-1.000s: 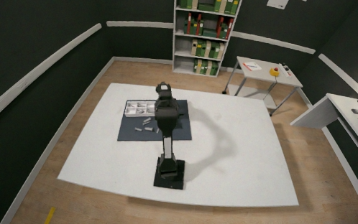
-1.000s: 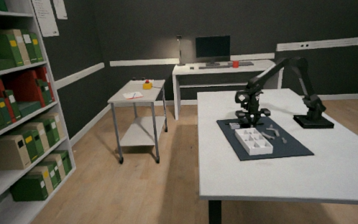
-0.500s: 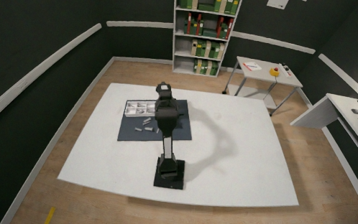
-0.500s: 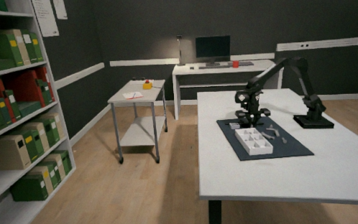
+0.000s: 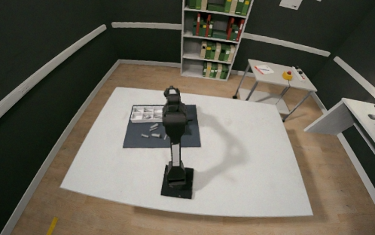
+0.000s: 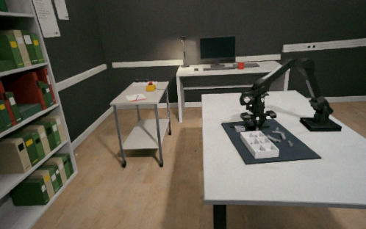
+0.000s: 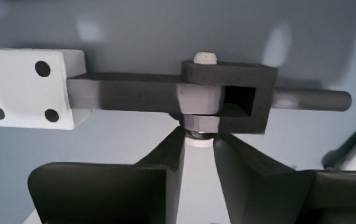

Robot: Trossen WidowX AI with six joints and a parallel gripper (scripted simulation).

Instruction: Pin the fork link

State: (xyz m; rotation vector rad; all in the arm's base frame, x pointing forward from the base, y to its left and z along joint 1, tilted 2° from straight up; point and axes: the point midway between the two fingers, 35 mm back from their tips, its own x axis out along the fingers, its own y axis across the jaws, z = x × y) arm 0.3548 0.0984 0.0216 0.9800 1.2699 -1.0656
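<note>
My hand is 3 cm above the eye plate, 2 cm to the left of it and 2 cm short of it. The rest, counted from my hand: dark blue mat 7 cm to the left, 5 cm below, 2 cm behind; then grey block 10 cm ahead, 3 cm below; then pin 11 cm behind, 4 cm below, 1 cm to the right.
</note>
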